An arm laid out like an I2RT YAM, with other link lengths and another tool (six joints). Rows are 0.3 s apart.
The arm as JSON. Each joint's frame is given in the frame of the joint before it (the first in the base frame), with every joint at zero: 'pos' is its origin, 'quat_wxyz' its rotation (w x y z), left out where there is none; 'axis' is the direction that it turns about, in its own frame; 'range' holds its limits. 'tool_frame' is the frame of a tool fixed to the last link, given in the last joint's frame.
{
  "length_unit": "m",
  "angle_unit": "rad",
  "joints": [
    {
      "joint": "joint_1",
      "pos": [
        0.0,
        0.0,
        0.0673
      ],
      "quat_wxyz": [
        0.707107,
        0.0,
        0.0,
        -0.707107
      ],
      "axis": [
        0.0,
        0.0,
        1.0
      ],
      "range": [
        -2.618,
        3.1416
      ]
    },
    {
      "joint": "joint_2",
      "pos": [
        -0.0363,
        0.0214,
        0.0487
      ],
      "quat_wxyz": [
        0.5,
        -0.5,
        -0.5,
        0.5
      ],
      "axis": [
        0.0,
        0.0,
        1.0
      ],
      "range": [
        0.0,
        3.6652
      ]
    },
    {
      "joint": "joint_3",
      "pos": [
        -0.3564,
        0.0,
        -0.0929
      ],
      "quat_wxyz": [
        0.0,
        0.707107,
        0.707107,
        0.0
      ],
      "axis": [
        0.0,
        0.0,
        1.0
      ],
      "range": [
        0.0,
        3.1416
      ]
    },
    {
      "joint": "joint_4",
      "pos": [
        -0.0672,
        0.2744,
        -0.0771
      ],
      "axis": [
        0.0,
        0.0,
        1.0
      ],
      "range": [
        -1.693,
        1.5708
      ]
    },
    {
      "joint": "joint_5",
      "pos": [
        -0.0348,
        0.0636,
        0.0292
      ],
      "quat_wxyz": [
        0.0,
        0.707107,
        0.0,
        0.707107
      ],
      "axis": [
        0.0,
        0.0,
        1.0
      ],
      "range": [
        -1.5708,
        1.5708
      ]
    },
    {
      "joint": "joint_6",
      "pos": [
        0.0,
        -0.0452,
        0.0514
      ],
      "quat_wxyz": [
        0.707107,
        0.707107,
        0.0,
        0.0
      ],
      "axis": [
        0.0,
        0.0,
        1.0
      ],
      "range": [
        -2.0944,
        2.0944
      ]
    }
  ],
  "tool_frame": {
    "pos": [
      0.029,
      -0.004,
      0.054
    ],
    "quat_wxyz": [
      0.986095,
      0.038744,
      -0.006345,
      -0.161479
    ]
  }
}
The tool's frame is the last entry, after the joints.
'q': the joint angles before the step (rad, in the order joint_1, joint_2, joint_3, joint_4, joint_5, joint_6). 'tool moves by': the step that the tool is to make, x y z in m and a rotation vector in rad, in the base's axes. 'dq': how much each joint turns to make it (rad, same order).
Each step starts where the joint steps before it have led.
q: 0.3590 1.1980 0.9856 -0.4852 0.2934 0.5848
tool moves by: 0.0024 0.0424 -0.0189 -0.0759 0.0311 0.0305
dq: 0.1763 0.0779 -0.0110 0.0058 0.1448 0.0615
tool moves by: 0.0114 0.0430 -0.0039 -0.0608 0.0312 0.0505
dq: 0.1174 0.1103 0.0724 -0.0355 0.0697 0.0294
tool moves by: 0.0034 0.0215 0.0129 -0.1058 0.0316 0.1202
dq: 0.0522 0.0416 0.0789 -0.0768 0.0042 -0.1057
